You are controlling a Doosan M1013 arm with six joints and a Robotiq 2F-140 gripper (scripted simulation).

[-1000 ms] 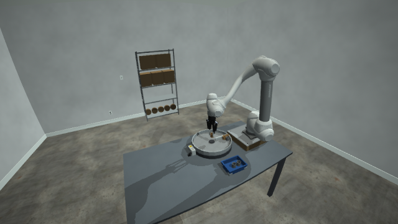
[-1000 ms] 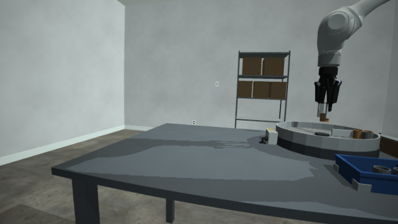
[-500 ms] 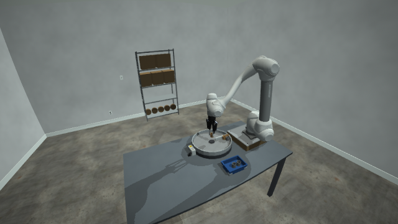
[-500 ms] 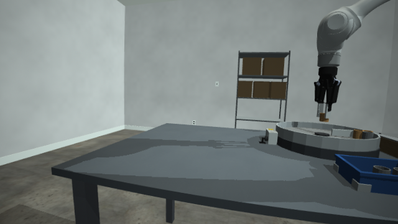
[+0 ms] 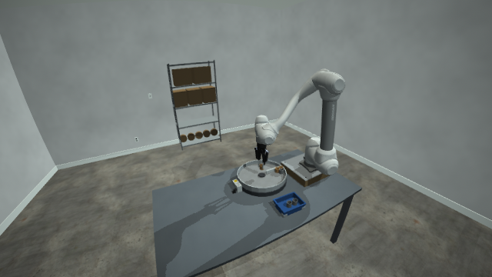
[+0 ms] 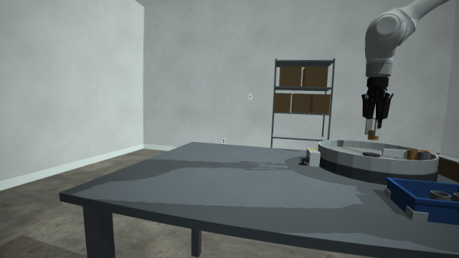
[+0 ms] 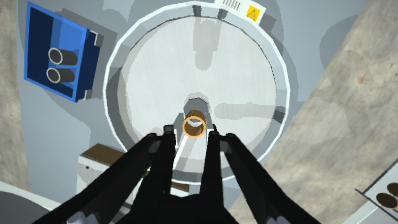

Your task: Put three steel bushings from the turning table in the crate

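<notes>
Now: the turning table 12 cm below my hand. The rest, counted from my hand: blue crate 6 cm behind, 37 cm to the left, 15 cm below.
</notes>
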